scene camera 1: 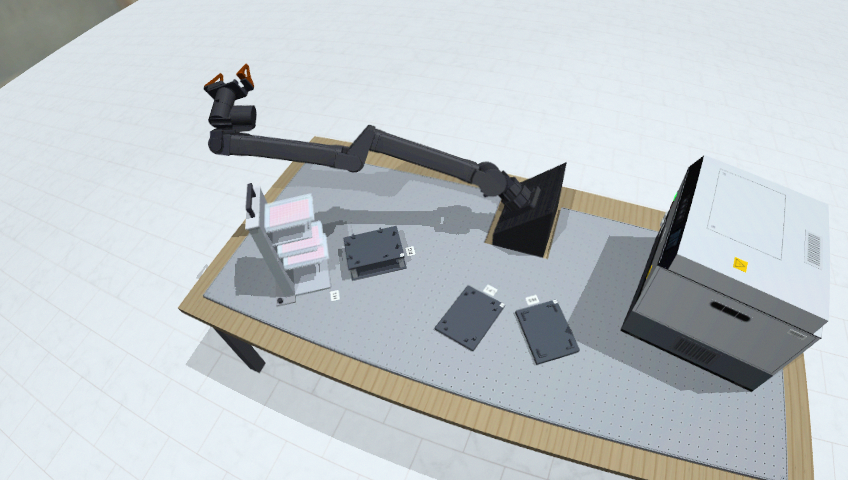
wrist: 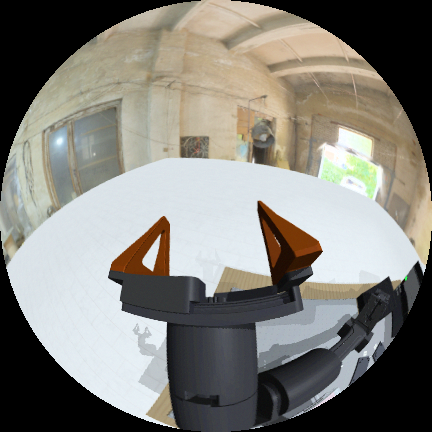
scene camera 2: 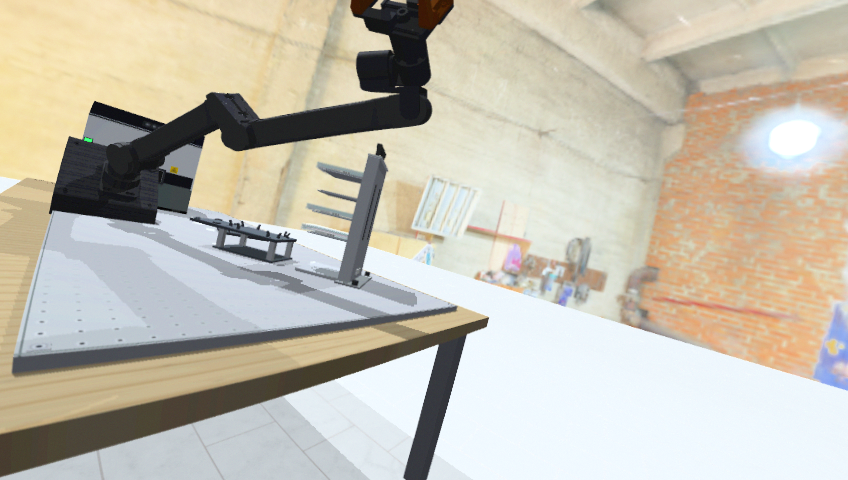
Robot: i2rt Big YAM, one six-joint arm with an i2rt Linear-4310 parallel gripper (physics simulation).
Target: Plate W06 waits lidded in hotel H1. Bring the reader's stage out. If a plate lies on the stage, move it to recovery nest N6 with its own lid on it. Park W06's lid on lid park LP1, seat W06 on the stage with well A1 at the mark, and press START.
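Frame: origin at the arm's base, x ahead, y left, z up, level; metres.
Seen in the pictures: gripper, fingertip midpoint: point(scene camera 1: 234, 69) point(wrist: 209, 212); arm's base at its link origin: point(scene camera 1: 522, 204) point(scene camera 2: 119, 182).
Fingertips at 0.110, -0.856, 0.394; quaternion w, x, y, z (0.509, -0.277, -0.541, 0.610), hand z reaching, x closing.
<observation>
Offsets run from my fingertips to a thing's top centre, as dx, dy, dz. "spot": to the spot under its first point. Level surfaces: height alone.
My gripper point(scene camera 1: 232, 72) point(wrist: 209, 212) is open and empty, high beyond the table's left end, pointing away from the table; its fingertips are cut off in scene camera 2. The hotel point(scene camera 1: 270, 255) point(scene camera 2: 361, 226) stands at the table's left end with several pink-welled plates, the top one {+0.278, +0.339, -0.216} point(scene camera 1: 289, 211) highest; which is W06 cannot be read. The reader {+0.005, +1.444, -0.138} point(scene camera 1: 749, 226) point(scene camera 2: 185, 159) stands at the right; its stage does not show outside it. Two flat dark nests {spot: +0.260, +0.822, -0.481} point(scene camera 1: 469, 317) {spot: +0.238, +1.029, -0.478} point(scene camera 1: 546, 333) lie mid-table, the right one with corner brackets. Their small labels are hard to read.
A raised dark stand point(scene camera 1: 373, 246) point(scene camera 2: 255, 228) on posts, with pegs on top, stands just right of the hotel. The arm's black wedge base point(scene camera 1: 526, 226) point(scene camera 2: 107, 202) is at the back edge, between stand and reader. The arm stretches left over the back of the table {dz -0.504} point(scene camera 1: 416, 404).
</observation>
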